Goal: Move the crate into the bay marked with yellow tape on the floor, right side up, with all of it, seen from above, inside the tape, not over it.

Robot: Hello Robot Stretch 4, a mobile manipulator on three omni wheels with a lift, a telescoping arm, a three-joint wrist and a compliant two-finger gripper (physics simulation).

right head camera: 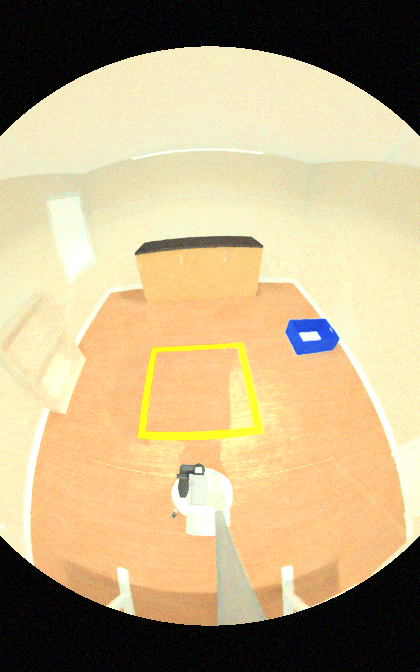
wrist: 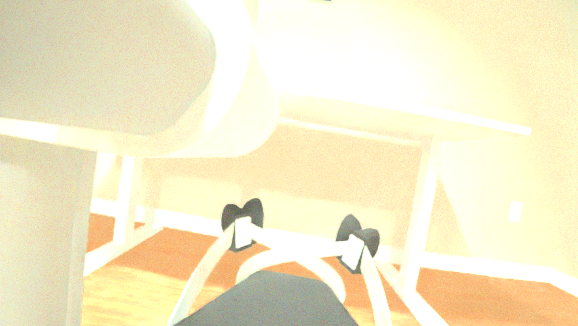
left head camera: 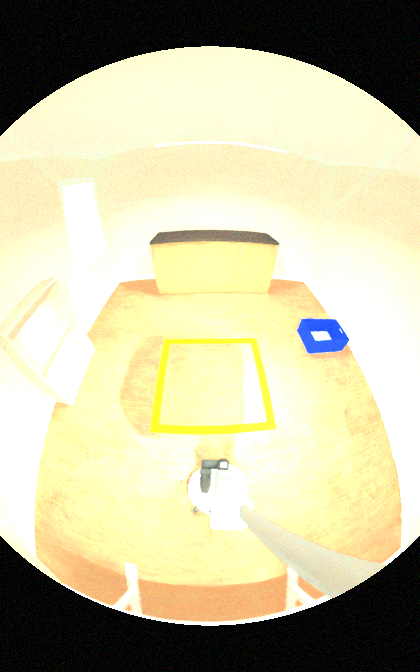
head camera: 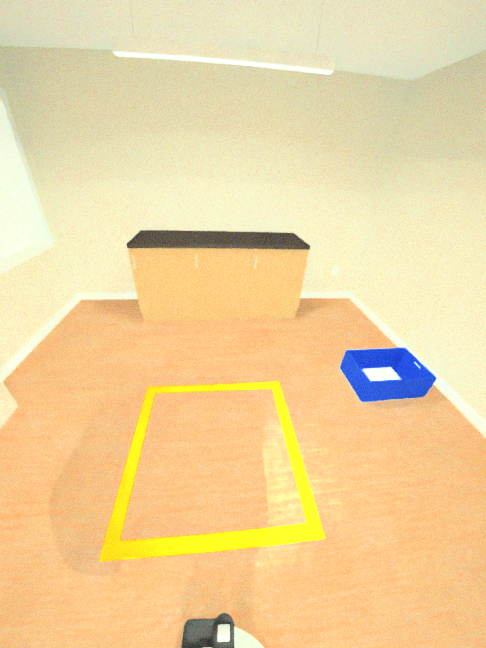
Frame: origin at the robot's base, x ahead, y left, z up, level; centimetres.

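Seen in the pictures: gripper, fingertip midpoint: (right head camera: 181, 519) (wrist: 300, 224).
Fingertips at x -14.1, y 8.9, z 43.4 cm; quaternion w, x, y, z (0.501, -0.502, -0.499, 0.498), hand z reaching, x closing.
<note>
Pixels of each thing's top centre, then the offset from my fingertips to it. "*": a spot on its surface instead.
- yellow tape outline, surface spot: (head camera: 209, 542) * dx +64.4, dy -0.8, dz -46.1 cm
- white table's leg, surface spot: (wrist: 422, 215) * dx -103.2, dy +50.0, dz -10.7 cm
The blue crate (head camera: 397, 389) (left head camera: 325, 346) (right head camera: 316, 345) stands on the floor near the right wall, open side up, with a white patch on its inside bottom and a handle slot in its right end. The yellow tape outline (head camera: 209, 542) (left head camera: 212, 429) (right head camera: 200, 435) lies on the floor ahead of the robot, left of the crate and nearer; the crate is wholly outside it. My gripper (wrist: 300, 224) is open, its two dark fingertips well apart with nothing between them. It is far from the crate, which does not show in the wrist view.
A wooden cabinet (head camera: 219, 285) (left head camera: 215, 270) (right head camera: 200, 275) with a dark top stands at the far wall. A pale shelf unit (left head camera: 75, 380) stands at the left wall. A white table's leg (wrist: 422, 215) and top show beyond the gripper. White baseboard runs close behind the crate.
</note>
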